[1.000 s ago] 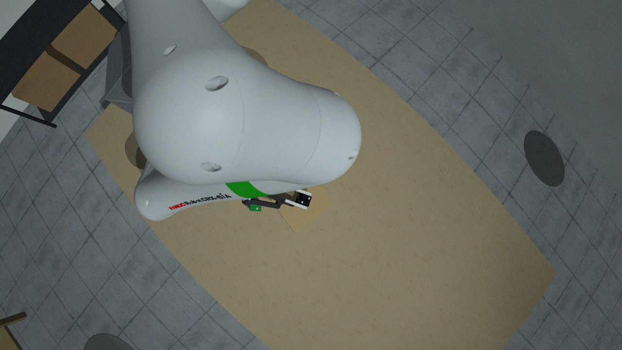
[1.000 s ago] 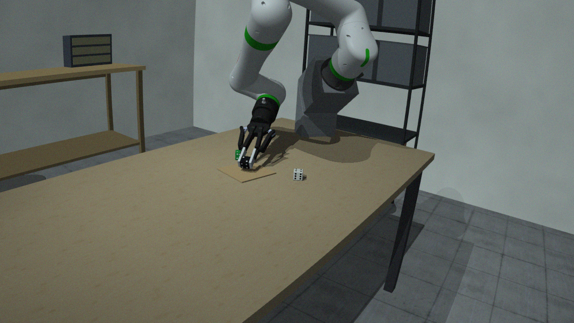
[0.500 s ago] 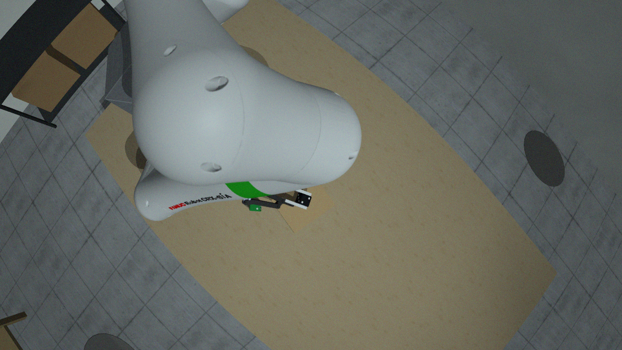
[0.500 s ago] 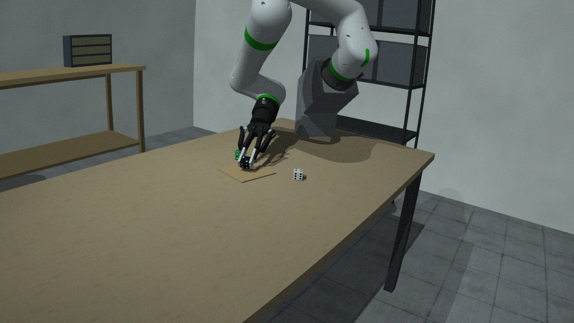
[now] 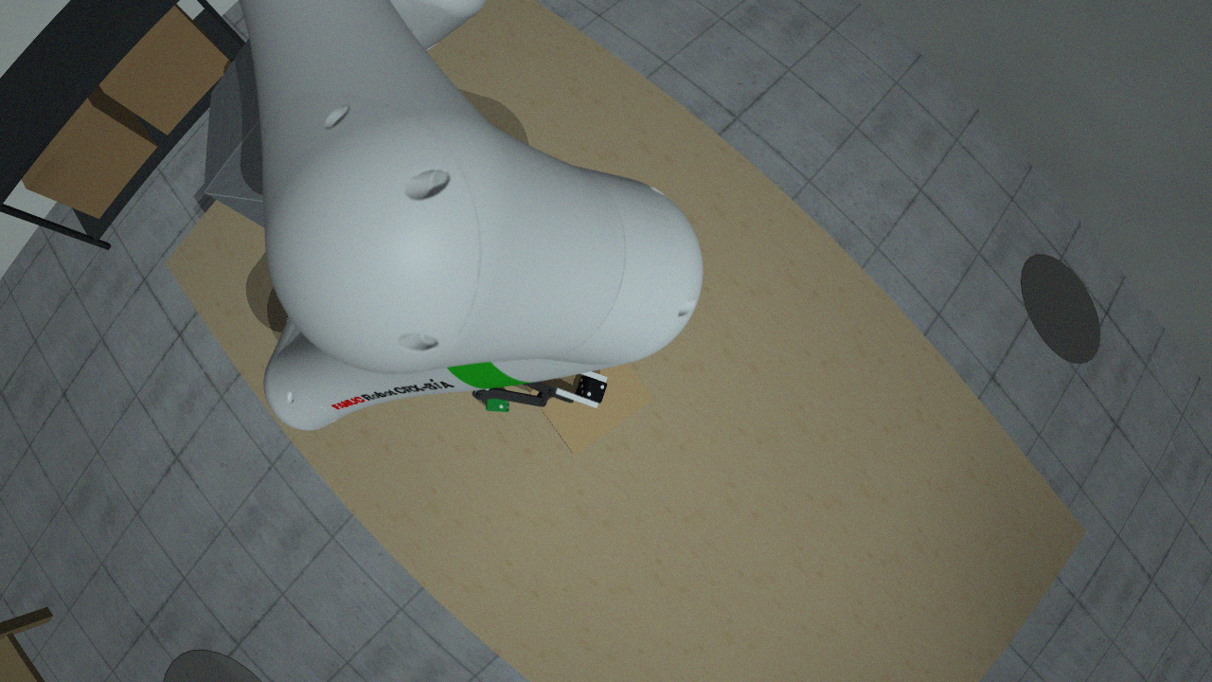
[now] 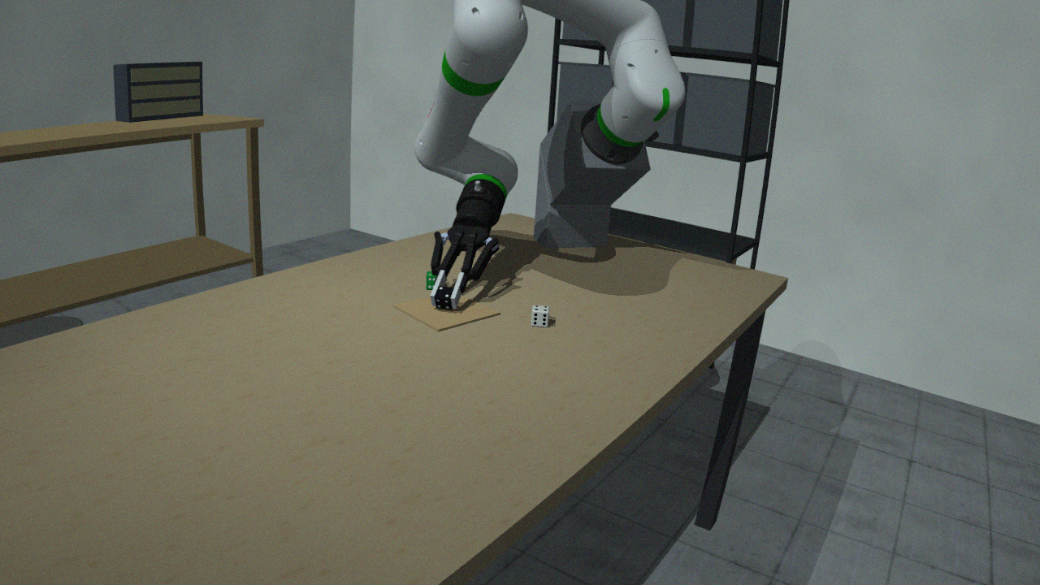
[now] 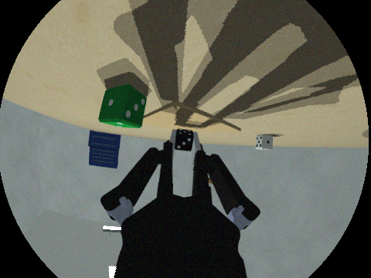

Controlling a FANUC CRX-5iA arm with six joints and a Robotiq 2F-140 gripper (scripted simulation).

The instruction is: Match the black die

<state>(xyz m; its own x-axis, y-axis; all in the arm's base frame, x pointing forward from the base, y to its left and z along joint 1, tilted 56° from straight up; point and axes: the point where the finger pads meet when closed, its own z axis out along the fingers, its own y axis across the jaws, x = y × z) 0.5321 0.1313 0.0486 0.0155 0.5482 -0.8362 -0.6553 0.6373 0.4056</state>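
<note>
My hand is 1 cm to the right of the black die, 1 cm short of it and 1 cm above it. Also, from my hand: white die 13 cm to the left, 11 cm behind, 2 cm below; then green die 12 cm to the right, 3 cm behind, 2 cm below; then tan mat 4 cm below, 1 cm to the left, 1 cm ahead.
</note>
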